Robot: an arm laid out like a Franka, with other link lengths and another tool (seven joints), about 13 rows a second.
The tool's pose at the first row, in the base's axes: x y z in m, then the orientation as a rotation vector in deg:
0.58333, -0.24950, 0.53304, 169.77, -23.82, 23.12
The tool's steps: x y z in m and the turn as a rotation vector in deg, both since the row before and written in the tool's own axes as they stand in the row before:
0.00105, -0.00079, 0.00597, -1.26, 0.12, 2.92
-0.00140, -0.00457, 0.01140, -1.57, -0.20, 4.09
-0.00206, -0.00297, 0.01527, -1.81, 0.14, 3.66
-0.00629, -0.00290, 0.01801, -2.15, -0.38, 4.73
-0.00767, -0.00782, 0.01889, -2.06, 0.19, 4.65
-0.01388, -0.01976, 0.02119, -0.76, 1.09, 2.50
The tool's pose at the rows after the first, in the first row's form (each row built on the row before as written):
0.58599, -0.24995, 0.52755, 168.20, -28.25, 23.19
0.58899, -0.24728, 0.51586, 166.13, -34.40, 22.80
0.59183, -0.24691, 0.50043, 163.60, -39.76, 22.72
0.59167, -0.24587, 0.48116, 160.49, -46.63, 21.88
0.59328, -0.24050, 0.46006, 156.99, -53.08, 21.82
0.59848, -0.22356, 0.43326, 154.89, -56.25, 23.28

